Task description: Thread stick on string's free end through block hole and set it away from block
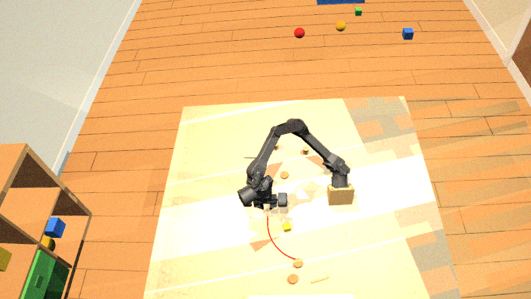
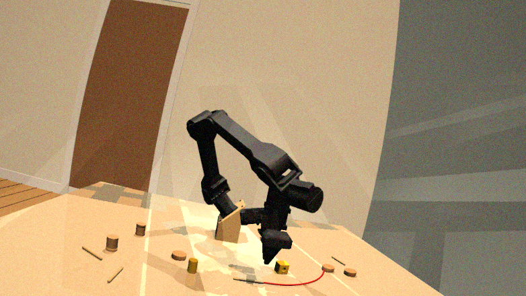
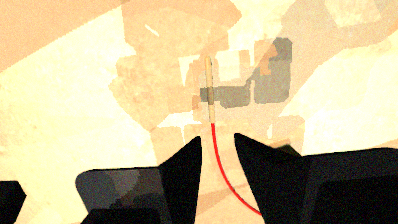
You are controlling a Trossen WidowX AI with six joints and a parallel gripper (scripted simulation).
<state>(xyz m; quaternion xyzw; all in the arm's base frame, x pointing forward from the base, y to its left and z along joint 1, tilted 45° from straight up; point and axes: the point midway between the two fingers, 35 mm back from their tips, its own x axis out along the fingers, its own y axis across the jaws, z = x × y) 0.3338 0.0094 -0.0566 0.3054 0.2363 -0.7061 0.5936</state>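
My gripper tip is now 2 cm to the left of the thin wooden stick and 6 cm above it. Round my gripper tip: yellow cylinder: 3 cm behind, 17 cm to the right, 4 cm below; round button: 10 cm behind, 24 cm to the left, 5 cm below; yellow wooden block: 8 cm behind, 8 cm to the left, 5 cm below.
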